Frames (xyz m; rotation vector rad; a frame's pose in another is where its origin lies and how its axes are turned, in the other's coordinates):
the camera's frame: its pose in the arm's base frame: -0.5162 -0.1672 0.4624 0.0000 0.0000 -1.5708
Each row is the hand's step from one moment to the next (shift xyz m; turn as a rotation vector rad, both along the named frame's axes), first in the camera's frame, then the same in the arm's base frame.
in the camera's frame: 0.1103 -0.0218 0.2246 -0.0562 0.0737 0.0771
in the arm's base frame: -0.0218 -0.1103 0.2246 0.0737 0.0562 0.0771
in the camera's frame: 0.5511 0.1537 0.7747 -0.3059 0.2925 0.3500
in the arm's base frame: 0.1537 -0.5511 0.7747 0.2925 0.3059 0.3500
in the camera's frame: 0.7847 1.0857 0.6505 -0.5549 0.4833 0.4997
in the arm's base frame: 1.0857 -0.7847 0.6505 0.4833 0.5549 0.4997
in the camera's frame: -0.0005 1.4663 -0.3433 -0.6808 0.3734 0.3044
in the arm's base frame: 1.4663 0.0005 -0.3433 0.3734 0.6808 0.3044
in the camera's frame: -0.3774 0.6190 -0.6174 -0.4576 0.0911 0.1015
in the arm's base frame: 0.6190 0.3774 -0.6174 0.0911 0.4576 0.1015
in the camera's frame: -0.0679 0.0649 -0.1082 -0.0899 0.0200 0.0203
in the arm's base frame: 0.0649 0.0679 -0.1082 0.0200 0.0899 0.0203
